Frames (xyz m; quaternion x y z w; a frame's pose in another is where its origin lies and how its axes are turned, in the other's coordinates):
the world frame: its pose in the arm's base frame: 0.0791 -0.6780 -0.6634 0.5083 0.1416 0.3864 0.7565
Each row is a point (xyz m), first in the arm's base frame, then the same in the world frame.
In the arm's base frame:
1: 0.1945 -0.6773 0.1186
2: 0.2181 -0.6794 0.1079
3: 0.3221 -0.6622 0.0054
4: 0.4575 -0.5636 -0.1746
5: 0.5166 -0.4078 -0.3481
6: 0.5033 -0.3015 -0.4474
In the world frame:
1: 0.2165 0.6362 0.4162
2: 0.2286 0.6161 0.4271
3: 0.2916 0.4834 0.4335
4: 0.4209 0.2838 0.3709
5: 0.5425 0.1341 0.2271
6: 0.5934 0.0723 0.1049

